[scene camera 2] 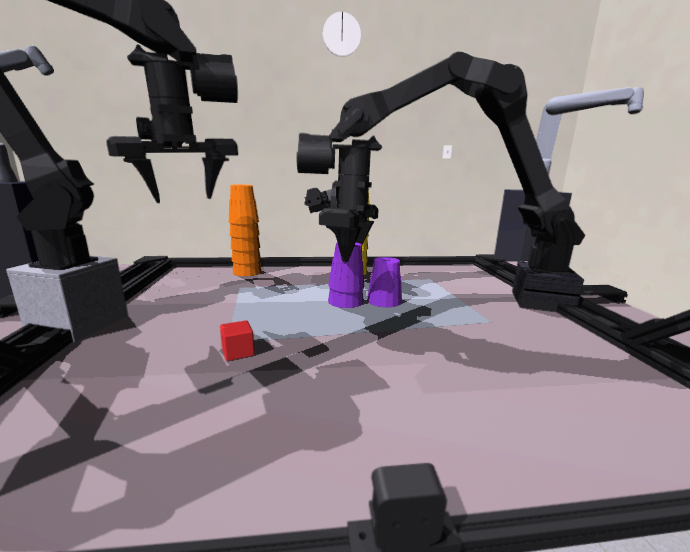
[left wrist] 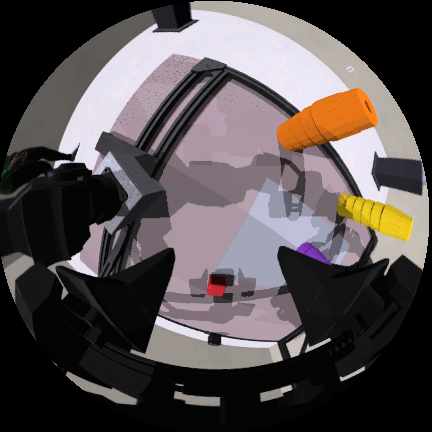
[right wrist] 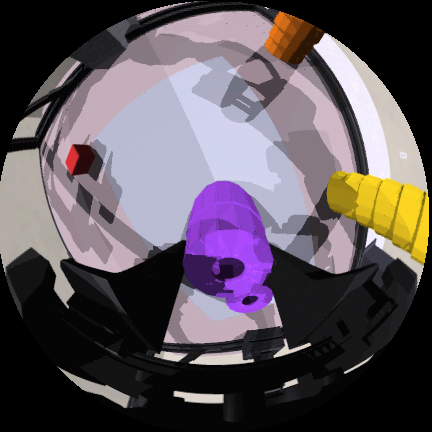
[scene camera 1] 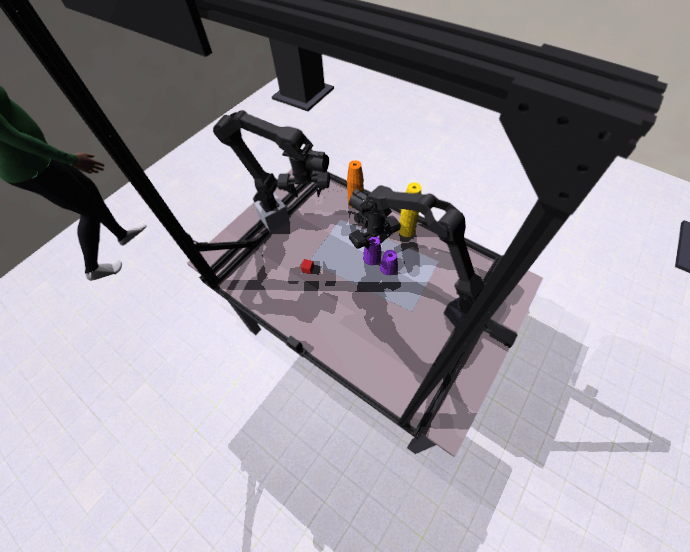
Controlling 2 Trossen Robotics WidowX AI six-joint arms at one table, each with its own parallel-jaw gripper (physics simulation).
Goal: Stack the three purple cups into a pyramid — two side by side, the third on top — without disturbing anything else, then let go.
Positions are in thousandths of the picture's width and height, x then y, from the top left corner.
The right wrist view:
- right gripper: 522, 573
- purple cup: 601, 689
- purple cup: 520, 515
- blue-grey mat: 469, 288
